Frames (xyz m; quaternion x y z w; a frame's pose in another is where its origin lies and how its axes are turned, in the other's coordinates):
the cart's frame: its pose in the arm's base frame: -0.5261 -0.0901 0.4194 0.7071 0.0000 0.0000 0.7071
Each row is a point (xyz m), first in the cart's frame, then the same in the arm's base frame.
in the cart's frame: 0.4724 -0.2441 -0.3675
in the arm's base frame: -0.0537 0.2774 0.1753
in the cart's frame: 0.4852 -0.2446 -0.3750
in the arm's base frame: -0.0409 0.2849 0.1748
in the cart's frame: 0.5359 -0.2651 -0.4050
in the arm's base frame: 0.0098 0.3149 0.1543
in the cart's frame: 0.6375 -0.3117 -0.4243
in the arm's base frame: 0.1114 0.3342 0.1077
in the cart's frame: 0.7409 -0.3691 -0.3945
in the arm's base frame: 0.2148 0.3044 0.0503
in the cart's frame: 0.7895 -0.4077 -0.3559
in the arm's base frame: 0.2634 0.2658 0.0117
